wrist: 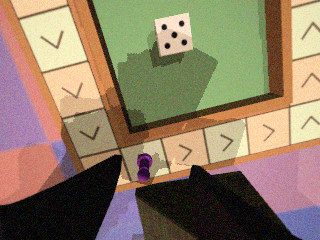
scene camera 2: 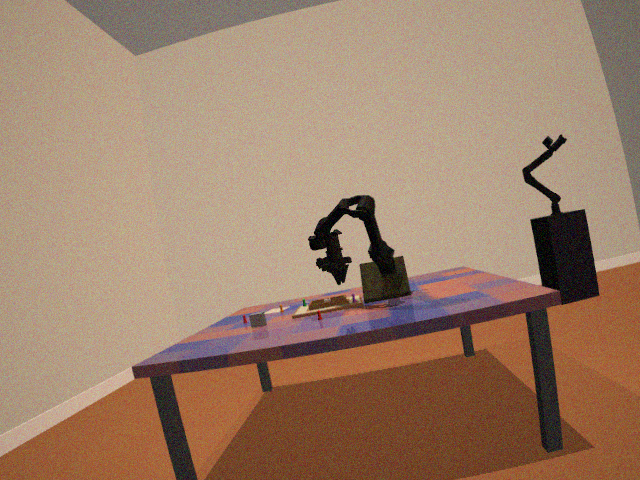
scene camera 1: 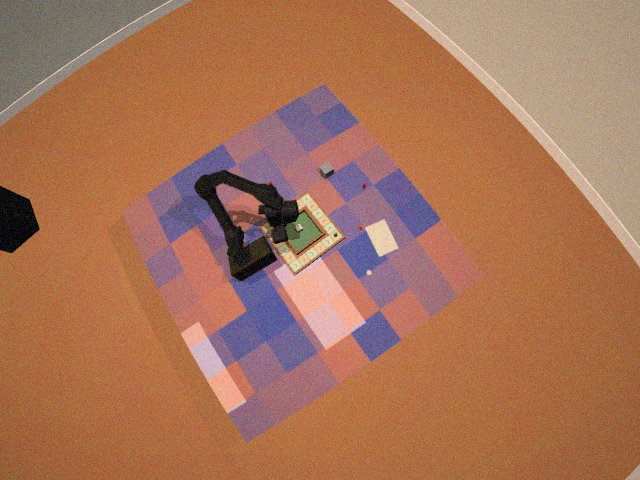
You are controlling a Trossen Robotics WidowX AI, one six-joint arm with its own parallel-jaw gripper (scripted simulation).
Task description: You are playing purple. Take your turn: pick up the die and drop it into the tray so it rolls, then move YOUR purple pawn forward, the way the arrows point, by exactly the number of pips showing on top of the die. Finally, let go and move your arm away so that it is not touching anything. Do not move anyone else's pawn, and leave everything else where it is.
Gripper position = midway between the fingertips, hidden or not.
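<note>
My gripper (scene camera 2: pixel 341 283) and (wrist: pixel 156 167). Green tray (wrist: pixel 229 61). Arrow square (wrist: pixel 54 40).
</note>
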